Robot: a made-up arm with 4 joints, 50 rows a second.
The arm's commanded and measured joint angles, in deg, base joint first. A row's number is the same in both.
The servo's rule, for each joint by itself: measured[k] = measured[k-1] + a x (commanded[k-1-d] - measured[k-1]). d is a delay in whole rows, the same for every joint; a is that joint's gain. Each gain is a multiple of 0.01, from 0.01 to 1. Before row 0 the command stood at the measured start. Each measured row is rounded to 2 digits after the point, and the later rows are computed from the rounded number. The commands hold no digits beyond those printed.
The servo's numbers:
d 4
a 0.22 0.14 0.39 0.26
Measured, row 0:
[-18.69 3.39 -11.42 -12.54]
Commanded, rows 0 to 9:
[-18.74 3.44 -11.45 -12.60]
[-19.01 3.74 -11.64 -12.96]
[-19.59 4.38 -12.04 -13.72]
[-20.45 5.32 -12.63 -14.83]
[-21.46 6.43 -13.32 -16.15]
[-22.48 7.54 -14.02 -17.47]
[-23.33 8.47 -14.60 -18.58]
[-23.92 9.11 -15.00 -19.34]
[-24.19 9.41 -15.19 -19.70]
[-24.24 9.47 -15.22 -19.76]
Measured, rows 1 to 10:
[-18.69 3.39 -11.42 -12.54]
[-18.69 3.39 -11.42 -12.54]
[-18.69 3.39 -11.42 -12.54]
[-18.69 3.39 -11.42 -12.54]
[-18.70 3.40 -11.43 -12.56]
[-18.77 3.45 -11.51 -12.66]
[-18.95 3.58 -11.72 -12.94]
[-19.28 3.82 -12.07 -13.43]
[-19.76 4.19 -12.56 -14.14]
[-20.36 4.66 -13.13 -15.01]

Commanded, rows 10 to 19:
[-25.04 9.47 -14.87 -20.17]
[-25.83 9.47 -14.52 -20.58]
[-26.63 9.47 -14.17 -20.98]
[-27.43 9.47 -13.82 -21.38]
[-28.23 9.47 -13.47 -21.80]
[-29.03 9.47 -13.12 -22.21]
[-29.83 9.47 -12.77 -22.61]
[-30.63 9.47 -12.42 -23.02]
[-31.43 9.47 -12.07 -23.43]
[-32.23 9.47 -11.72 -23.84]
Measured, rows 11 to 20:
[-21.01 5.19 -13.70 -15.94]
[-21.65 5.74 -14.21 -16.82]
[-22.21 6.25 -14.59 -17.57]
[-22.66 6.70 -14.84 -18.14]
[-23.18 7.09 -14.85 -18.67]
[-23.76 7.42 -14.72 -19.17]
[-24.39 7.71 -14.51 -19.64]
[-25.06 7.96 -14.24 -20.09]
[-25.76 8.17 -13.94 -20.53]
[-26.48 8.35 -13.62 -20.97]

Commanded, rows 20 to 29:
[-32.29 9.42 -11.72 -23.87]
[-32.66 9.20 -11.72 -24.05]
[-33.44 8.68 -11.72 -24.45]
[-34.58 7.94 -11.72 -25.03]
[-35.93 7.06 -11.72 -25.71]
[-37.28 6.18 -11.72 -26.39]
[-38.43 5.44 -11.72 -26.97]
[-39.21 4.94 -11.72 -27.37]
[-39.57 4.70 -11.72 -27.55]
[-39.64 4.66 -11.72 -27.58]
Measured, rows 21 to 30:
[-27.22 8.51 -13.29 -21.40]
[-27.97 8.64 -12.95 -21.82]
[-28.73 8.76 -12.61 -22.24]
[-29.50 8.86 -12.26 -22.66]
[-30.11 8.94 -12.05 -22.97]
[-30.67 8.98 -11.92 -23.25]
[-31.28 8.94 -11.84 -23.56]
[-32.01 8.80 -11.79 -23.94]
[-32.87 8.56 -11.76 -24.40]
[-33.84 8.23 -11.74 -24.92]

